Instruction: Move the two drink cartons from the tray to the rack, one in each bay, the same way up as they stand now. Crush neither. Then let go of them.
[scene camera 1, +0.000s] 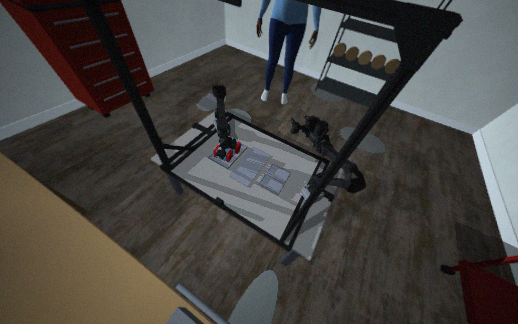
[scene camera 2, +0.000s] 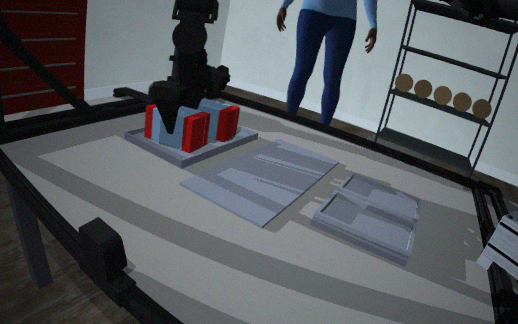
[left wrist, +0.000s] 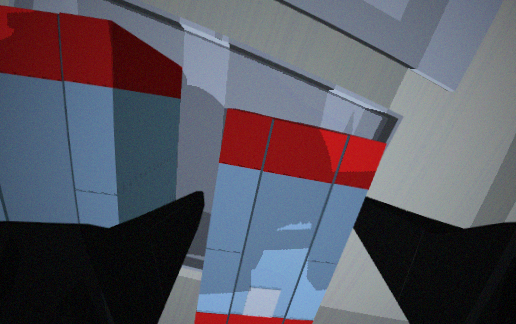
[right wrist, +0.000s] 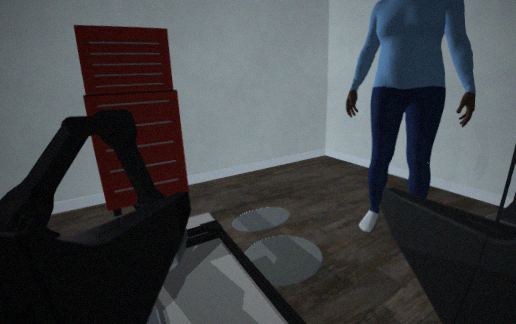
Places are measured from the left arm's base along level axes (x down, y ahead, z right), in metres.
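Where they show: left gripper, fingertip midpoint: (scene camera 2: 180, 128) (left wrist: 274, 198); right gripper, fingertip midpoint: (scene camera 1: 297, 116) (right wrist: 284, 199).
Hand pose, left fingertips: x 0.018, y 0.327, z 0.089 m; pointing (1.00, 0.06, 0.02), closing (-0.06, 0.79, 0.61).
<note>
After its pixels a point has its place.
Two blue cartons with red ends are in the grey tray (scene camera 1: 228, 167) {x 0.046, y 0.428, z 0.099 m} (scene camera 2: 182, 161) {x 0.041, y 0.434, z 0.106 m} (left wrist: 285, 85) {x 0.050, y 0.379, z 0.040 m}. The near carton (scene camera 2: 160, 132) {x 0.027, y 0.325, z 0.129 m} (left wrist: 280, 210) {x -0.018, y 0.333, z 0.077 m} is between the fingers of my left gripper (scene camera 1: 221, 153) {x 0.018, y 0.327, z 0.089 m} (scene camera 2: 176, 119) {x 0.018, y 0.327, z 0.089 m} (left wrist: 274, 198) {x 0.018, y 0.327, z 0.089 m}, which is open; a gap shows beside the left finger in the left wrist view. The other carton (scene camera 2: 212, 120) {x 0.008, y 0.305, z 0.013 m} (left wrist: 90, 135) {x -0.018, y 0.297, z 0.009 m} stands beside it, left of the fingers in the left wrist view. The grey two-bay rack (scene camera 1: 270, 189) {x 0.045, y 0.708, z -0.092 m} (scene camera 2: 360, 241) {x 0.047, y 0.700, z -0.081 m} holds no carton. My right gripper (scene camera 1: 295, 125) {x -0.360, y 0.512, z -0.318 m} (right wrist: 284, 199) {x -0.360, y 0.512, z -0.318 m} is open and empty, raised beyond the table's far edge.
A flat grey plate (scene camera 1: 250, 167) (scene camera 2: 260, 182) (left wrist: 450, 55) lies between tray and rack. A black frame (scene camera 1: 252, 224) {x 0.057, y 0.863, z 0.125 m} (scene camera 2: 65, 116) {x 0.046, y 0.154, z 0.344 m} surrounds the table. A person (scene camera 1: 286, 40) (scene camera 2: 325, 55) (right wrist: 410, 100) stands behind it, near a shelf unit (scene camera 2: 440, 57).
</note>
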